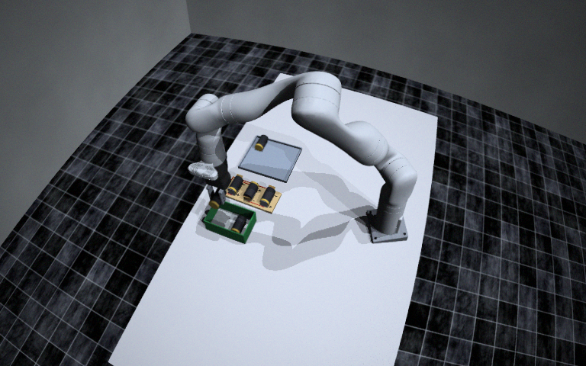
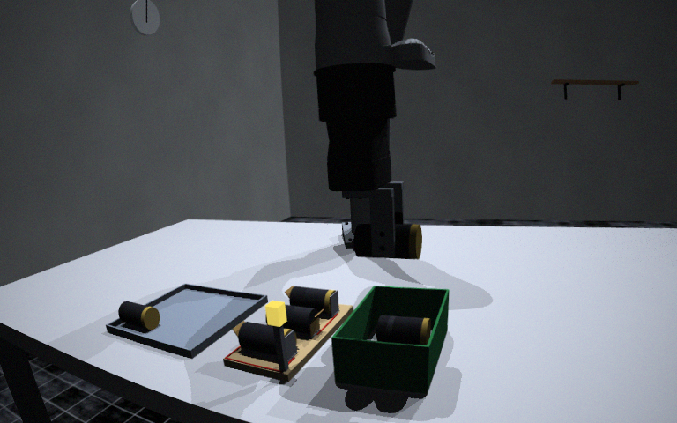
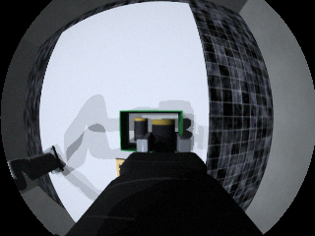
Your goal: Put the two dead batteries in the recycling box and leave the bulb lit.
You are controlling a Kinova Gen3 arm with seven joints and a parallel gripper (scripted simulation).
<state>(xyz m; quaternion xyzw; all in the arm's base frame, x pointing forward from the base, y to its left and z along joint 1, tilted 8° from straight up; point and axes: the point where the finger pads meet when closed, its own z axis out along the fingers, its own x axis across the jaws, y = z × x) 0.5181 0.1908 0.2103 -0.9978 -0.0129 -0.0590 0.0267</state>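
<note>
Now: hand 3 cm past the green recycling box and 14 cm above it. From my hand the other things lie so: grey tray 3 cm behind, 33 cm to the right, 15 cm below.
</note>
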